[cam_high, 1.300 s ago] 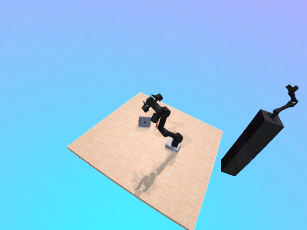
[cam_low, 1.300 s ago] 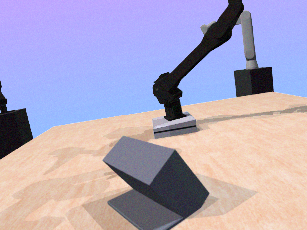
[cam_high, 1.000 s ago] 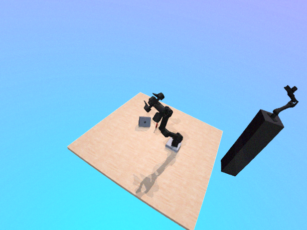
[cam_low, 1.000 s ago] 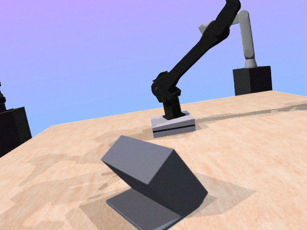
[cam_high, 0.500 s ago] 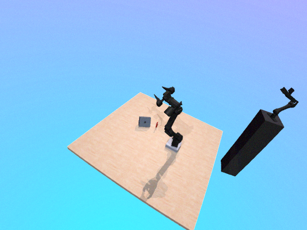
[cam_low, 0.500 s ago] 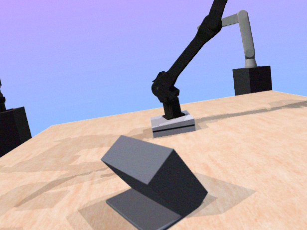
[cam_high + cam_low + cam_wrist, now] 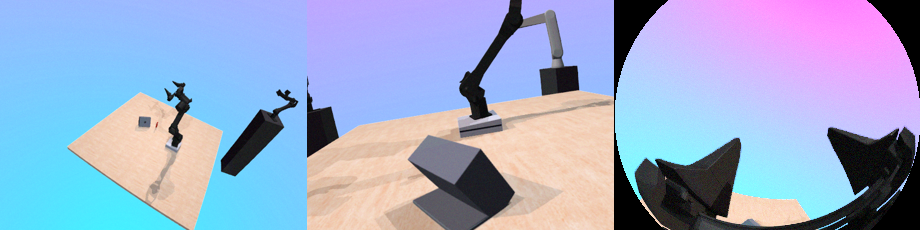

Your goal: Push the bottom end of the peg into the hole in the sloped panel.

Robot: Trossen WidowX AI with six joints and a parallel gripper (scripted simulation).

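The red peg lies 3 cm ahead of my gripper tip, 24 cm to the right of it and 65 cm below it. Round my gripper tip: grey sloped panel (18 cm ahead, 21 cm to the right, 66 cm below).
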